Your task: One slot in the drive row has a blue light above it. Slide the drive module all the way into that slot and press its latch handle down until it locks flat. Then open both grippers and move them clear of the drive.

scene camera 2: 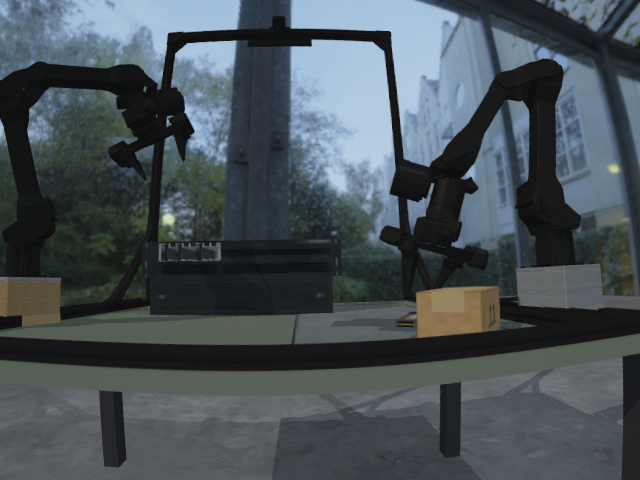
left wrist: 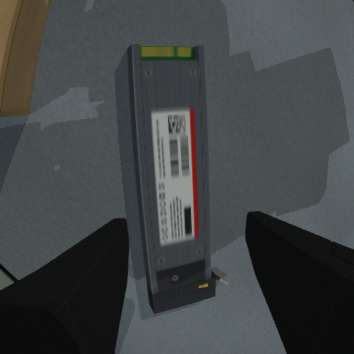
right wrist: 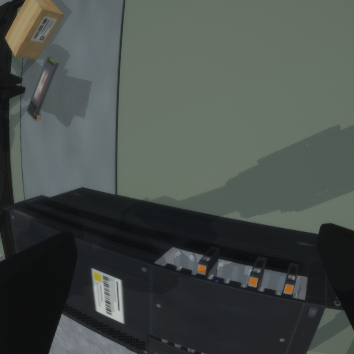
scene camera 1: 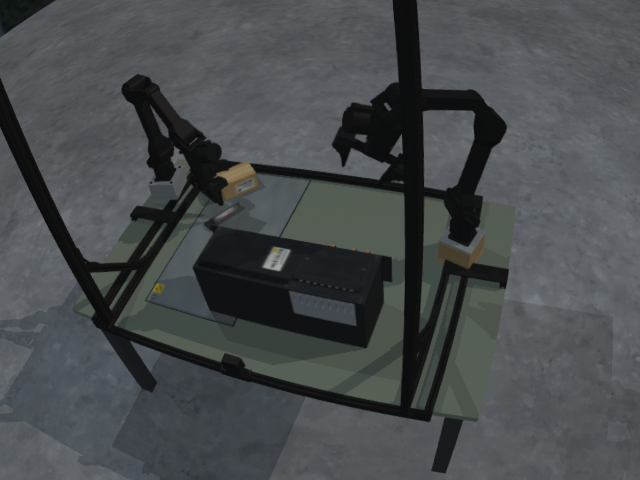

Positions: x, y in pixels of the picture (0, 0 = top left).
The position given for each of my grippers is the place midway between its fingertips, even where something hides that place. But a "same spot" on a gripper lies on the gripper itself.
Labels:
my right gripper: scene camera 2; right wrist 201, 243; scene camera 1; not seen in the left wrist view (out of frame)
cardboard box: scene camera 2 452, 310; left wrist 28, 28; right wrist; scene camera 1
same spot on my right gripper: (scene camera 1: 388, 176) = (scene camera 2: 139, 162)
same spot on cardboard box: (scene camera 1: 241, 178) = (right wrist: 29, 29)

